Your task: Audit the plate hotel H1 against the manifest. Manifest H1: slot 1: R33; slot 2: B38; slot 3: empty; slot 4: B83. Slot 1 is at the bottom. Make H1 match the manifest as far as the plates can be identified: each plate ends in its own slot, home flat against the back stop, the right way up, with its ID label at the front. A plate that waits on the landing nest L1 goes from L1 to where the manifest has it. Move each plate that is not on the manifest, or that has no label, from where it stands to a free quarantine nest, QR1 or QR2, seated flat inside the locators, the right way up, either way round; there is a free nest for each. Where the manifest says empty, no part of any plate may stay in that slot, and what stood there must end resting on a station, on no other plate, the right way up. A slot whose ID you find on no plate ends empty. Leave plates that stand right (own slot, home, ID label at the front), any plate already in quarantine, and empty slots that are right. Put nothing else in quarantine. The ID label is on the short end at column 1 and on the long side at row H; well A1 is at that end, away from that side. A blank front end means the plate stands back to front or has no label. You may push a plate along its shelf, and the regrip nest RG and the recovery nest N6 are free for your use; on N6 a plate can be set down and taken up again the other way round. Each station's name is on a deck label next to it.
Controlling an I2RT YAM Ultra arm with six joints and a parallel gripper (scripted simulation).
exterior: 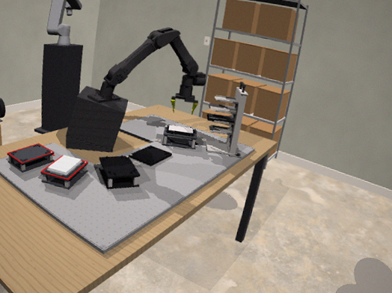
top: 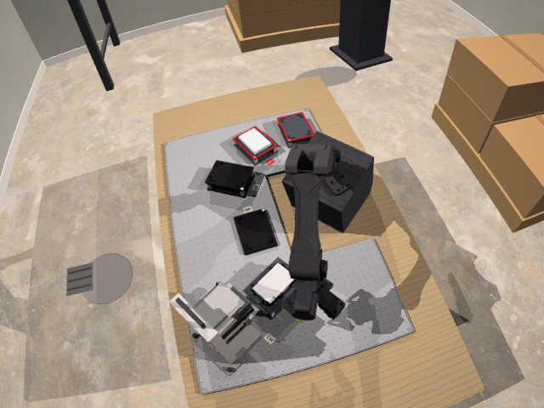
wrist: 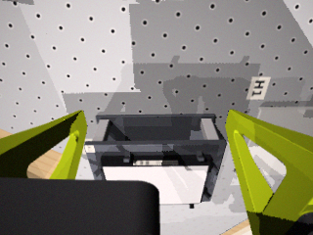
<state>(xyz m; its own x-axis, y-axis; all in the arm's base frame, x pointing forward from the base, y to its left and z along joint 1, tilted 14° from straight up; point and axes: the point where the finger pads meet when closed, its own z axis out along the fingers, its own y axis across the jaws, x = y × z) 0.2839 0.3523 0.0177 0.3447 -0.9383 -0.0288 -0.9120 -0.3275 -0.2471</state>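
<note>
Right now the regrip nest is 50 mm ahead of my hand, 130 mm to the right of it and 70 mm below it. Also, from my hand: RG deck label: 50 mm behind, 170 mm to the right, 120 mm below; then H1 deck label: 140 mm ahead, 10 mm to the left, 120 mm below; then dark well plate: 220 mm ahead, 60 mm to the right, 30 mm above.
</note>
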